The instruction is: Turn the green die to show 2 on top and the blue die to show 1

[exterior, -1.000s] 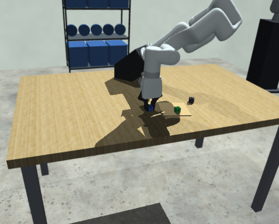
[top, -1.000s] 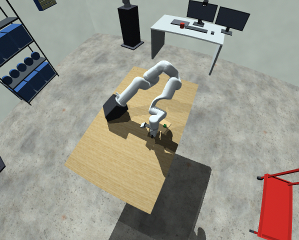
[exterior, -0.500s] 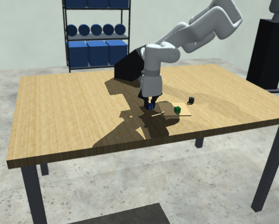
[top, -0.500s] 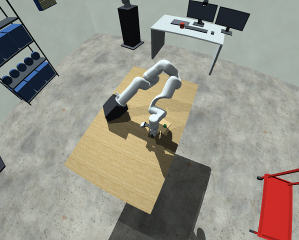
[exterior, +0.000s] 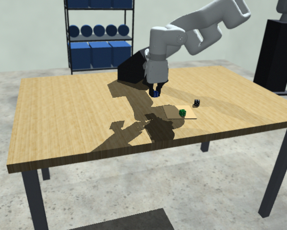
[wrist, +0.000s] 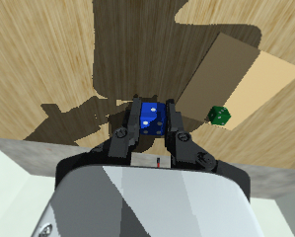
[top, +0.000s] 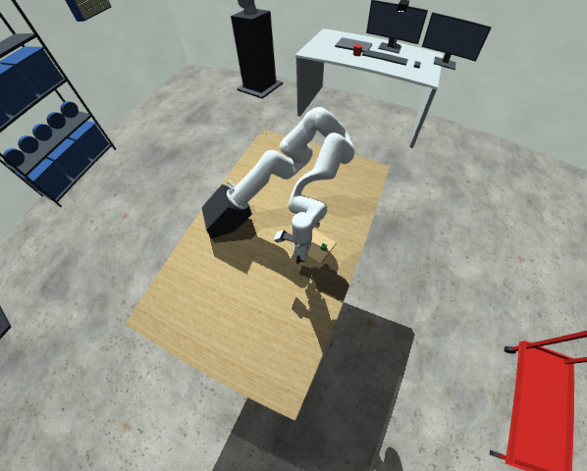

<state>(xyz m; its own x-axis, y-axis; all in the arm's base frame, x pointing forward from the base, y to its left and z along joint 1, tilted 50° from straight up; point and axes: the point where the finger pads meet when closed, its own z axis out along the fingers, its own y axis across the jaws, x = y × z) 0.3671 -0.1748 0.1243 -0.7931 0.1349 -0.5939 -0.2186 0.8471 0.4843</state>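
Right now my hand is 240 mm to the right of the black die, 100 mm above it and 80 mm past it. From my hand the other things lie so: tan mat (130 mm to the left, 110 mm below); then blue die (10 mm below); then green die (130 mm to the left, 90 mm below, 40 mm ahead).
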